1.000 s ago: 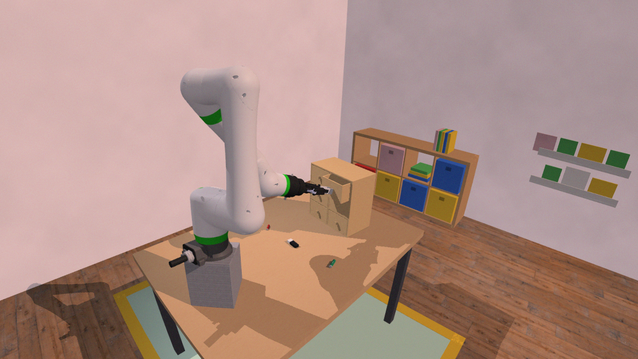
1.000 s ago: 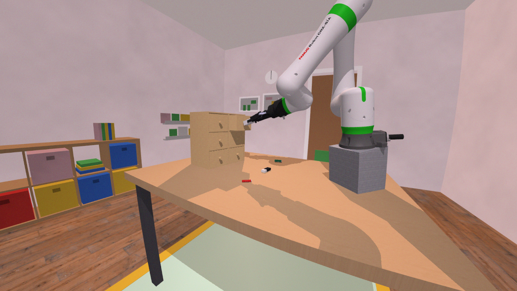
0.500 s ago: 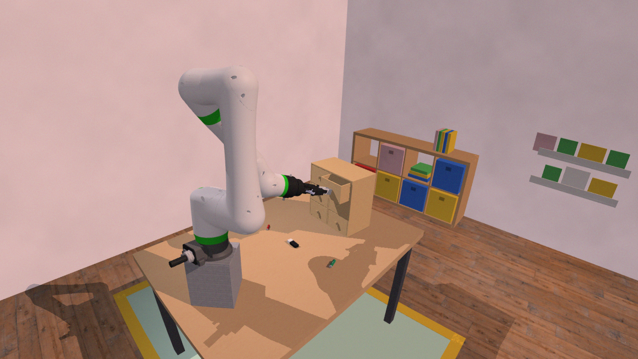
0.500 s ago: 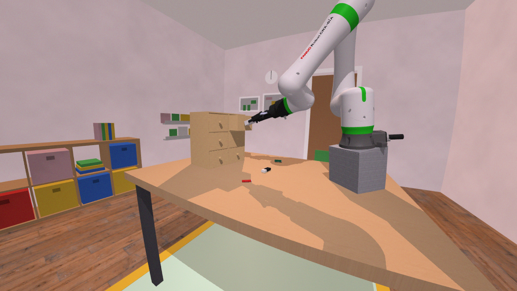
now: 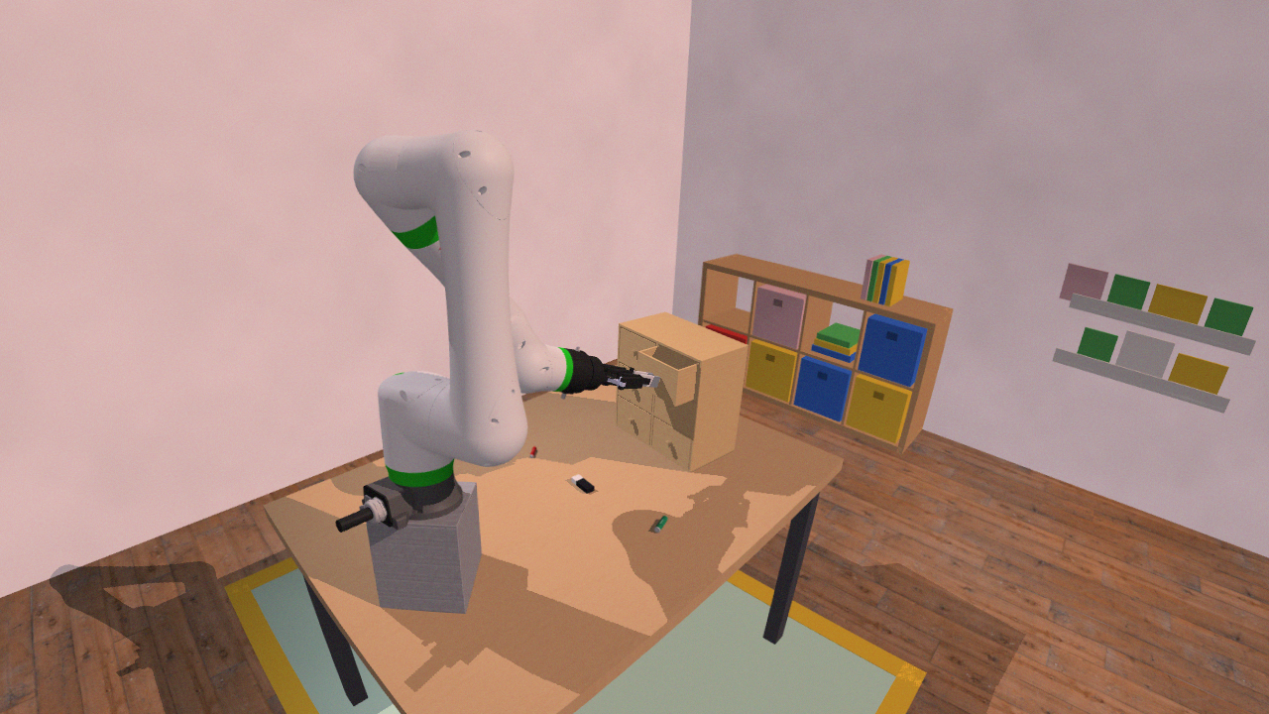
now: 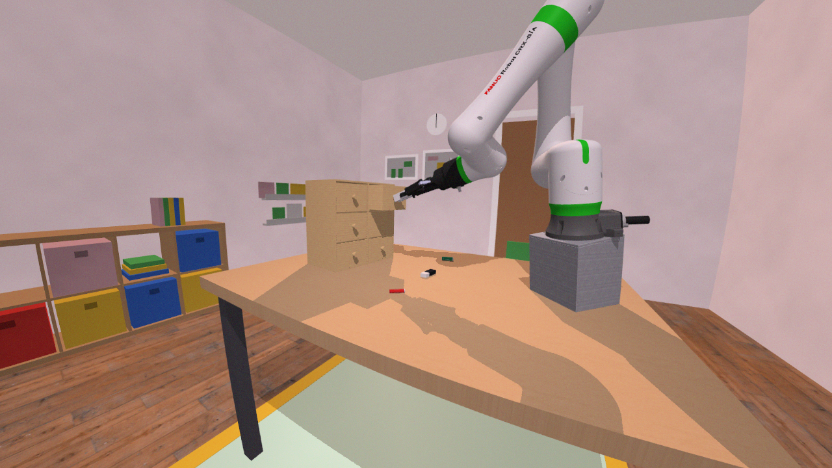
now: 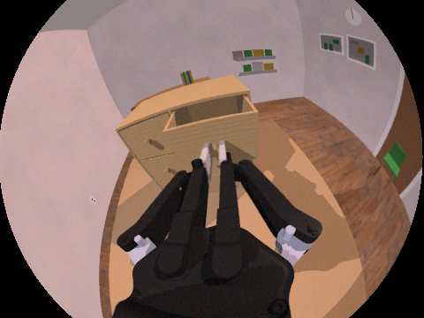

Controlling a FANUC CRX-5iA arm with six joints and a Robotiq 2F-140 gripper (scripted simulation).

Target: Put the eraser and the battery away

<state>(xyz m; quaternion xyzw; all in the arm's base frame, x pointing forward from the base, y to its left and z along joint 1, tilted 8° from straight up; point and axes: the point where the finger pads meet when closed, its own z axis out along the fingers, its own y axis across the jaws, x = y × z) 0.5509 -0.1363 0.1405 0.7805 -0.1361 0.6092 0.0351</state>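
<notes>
Now: hand 260 mm above the eraser, 140 mm past it and 90 mm to the right of it. The rest, counted from my hand: green AA battery: 260 mm below, 160 mm to the right, 150 mm behind; red object: 280 mm to the left, 260 mm below, 110 mm behind.
</notes>
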